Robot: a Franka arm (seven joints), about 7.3 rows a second.
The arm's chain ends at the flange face. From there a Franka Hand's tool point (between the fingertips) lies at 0.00 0.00 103.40 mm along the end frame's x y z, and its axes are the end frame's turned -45 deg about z.
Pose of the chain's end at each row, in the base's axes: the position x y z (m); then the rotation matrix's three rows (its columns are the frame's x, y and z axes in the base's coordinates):
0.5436 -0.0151 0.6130; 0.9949 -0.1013 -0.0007; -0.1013 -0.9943 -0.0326; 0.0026 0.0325 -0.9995
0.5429 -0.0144 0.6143; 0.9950 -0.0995 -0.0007; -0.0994 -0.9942 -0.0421; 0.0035 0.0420 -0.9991
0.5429 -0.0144 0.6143; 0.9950 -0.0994 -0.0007; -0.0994 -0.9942 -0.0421; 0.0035 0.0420 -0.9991
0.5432 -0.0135 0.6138; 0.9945 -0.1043 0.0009; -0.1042 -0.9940 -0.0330; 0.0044 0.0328 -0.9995
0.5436 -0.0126 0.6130; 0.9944 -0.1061 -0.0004; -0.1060 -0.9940 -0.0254; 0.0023 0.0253 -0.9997
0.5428 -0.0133 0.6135; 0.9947 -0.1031 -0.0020; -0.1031 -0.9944 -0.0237; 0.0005 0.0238 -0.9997
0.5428 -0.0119 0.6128; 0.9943 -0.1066 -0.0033; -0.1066 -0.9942 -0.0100; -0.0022 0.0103 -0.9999
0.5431 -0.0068 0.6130; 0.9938 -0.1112 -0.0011; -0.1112 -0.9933 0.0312; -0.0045 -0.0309 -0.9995
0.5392 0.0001 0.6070; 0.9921 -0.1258 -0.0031; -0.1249 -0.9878 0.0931; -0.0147 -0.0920 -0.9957
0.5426 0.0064 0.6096; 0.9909 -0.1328 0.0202; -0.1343 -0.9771 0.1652; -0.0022 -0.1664 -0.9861
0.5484 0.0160 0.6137; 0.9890 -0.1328 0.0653; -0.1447 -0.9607 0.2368; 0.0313 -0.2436 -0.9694
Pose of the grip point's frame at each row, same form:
0.5435 -0.0185 0.5097; 0.7751 0.6319 -0.0007; 0.6314 -0.7747 -0.0326; -0.0211 0.0248 -0.9995
0.5428 -0.0188 0.5110; 0.7739 0.6332 -0.0007; 0.6327 -0.7733 -0.0421; -0.0272 0.0322 -0.9991
0.5428 -0.0188 0.5110; 0.7739 0.6333 -0.0007; 0.6327 -0.7733 -0.0421; -0.0272 0.0322 -0.9991
0.5433 -0.0169 0.5105; 0.7770 0.6295 0.0009; 0.6292 -0.7765 -0.0330; -0.0201 0.0263 -0.9995
0.5436 -0.0152 0.5096; 0.7782 0.6281 -0.0004; 0.6279 -0.7778 -0.0254; -0.0163 0.0195 -0.9997
0.5426 -0.0158 0.5101; 0.7763 0.6305 -0.0020; 0.6302 -0.7760 -0.0237; -0.0165 0.0172 -0.9997
0.5425 -0.0129 0.5094; 0.7785 0.6277 -0.0033; 0.6276 -0.7784 -0.0100; -0.0088 0.0057 -0.9999
0.5430 -0.0036 0.5097; 0.7814 0.6241 -0.0011; 0.6237 -0.7810 0.0312; 0.0187 -0.0250 -0.9995
0.5389 0.0097 0.5040; 0.7905 0.6126 -0.0031; 0.6102 -0.7868 0.0931; 0.0547 -0.0754 -0.9957
0.5447 0.0235 0.5076; 0.7946 0.6068 0.0202; 0.5959 -0.7859 0.1652; 0.1161 -0.1192 -0.9861
0.5552 0.0405 0.5135; 0.7932 0.6054 0.0653; 0.5770 -0.7816 0.2368; 0.1944 -0.1501 -0.9694

